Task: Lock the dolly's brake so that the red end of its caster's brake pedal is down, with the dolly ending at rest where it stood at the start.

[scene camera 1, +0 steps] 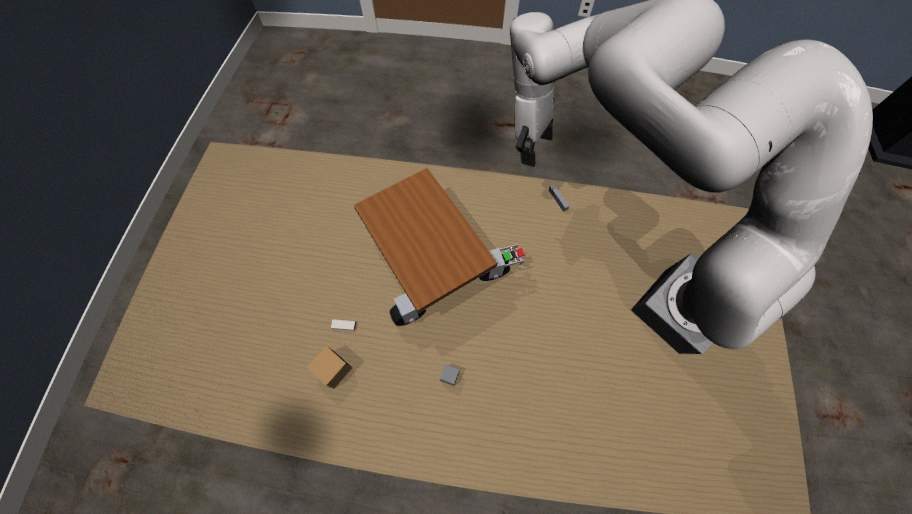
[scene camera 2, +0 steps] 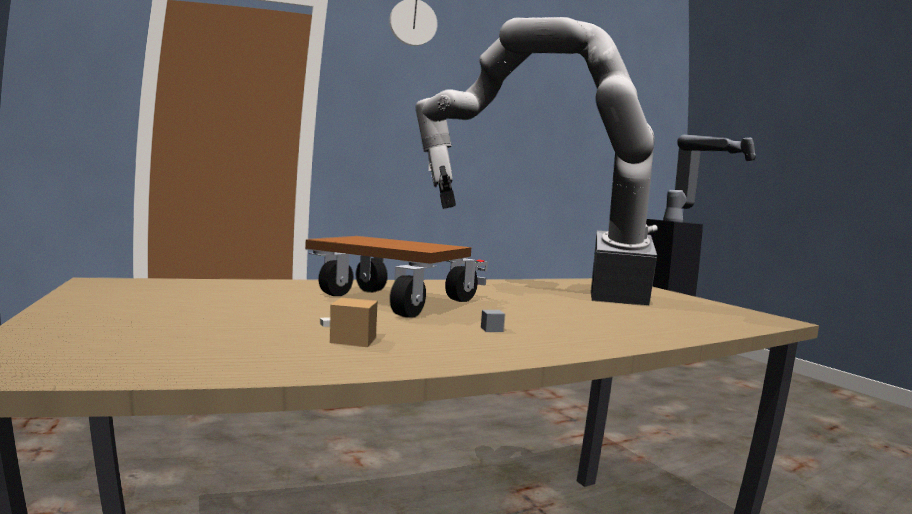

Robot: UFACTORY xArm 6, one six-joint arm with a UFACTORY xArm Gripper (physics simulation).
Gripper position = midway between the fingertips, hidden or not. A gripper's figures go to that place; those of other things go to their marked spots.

Labels:
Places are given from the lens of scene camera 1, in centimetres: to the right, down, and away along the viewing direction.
my gripper point(scene camera 1: 537, 151): 18, -24, 87
dolly point(scene camera 1: 433, 251): -5, -1, 86

